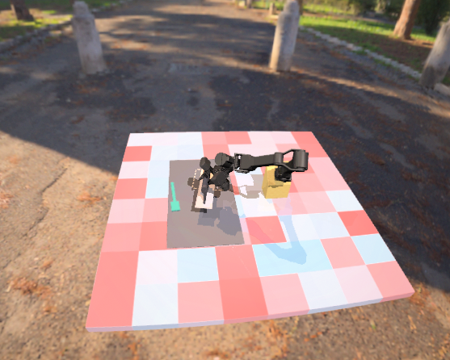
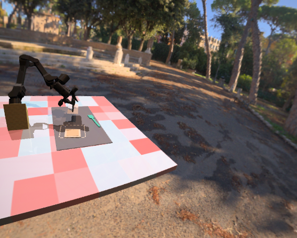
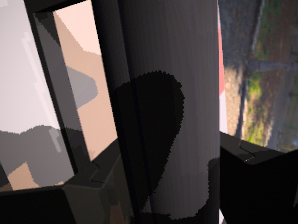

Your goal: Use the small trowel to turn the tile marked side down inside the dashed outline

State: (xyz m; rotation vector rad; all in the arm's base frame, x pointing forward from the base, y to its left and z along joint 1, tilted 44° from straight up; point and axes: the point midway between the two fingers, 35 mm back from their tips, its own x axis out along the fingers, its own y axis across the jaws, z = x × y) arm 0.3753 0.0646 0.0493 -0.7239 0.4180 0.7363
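My gripper tip is 2 cm past the small trowel and 1 cm above it. The rest, counted from my gripper tip: grey mat (5 cm to the right, 15 cm below); then green trowel-shaped tool (14 cm ahead, 2 cm to the right, 13 cm below); then tan tile (4 cm behind, 21 cm to the right, 13 cm below).
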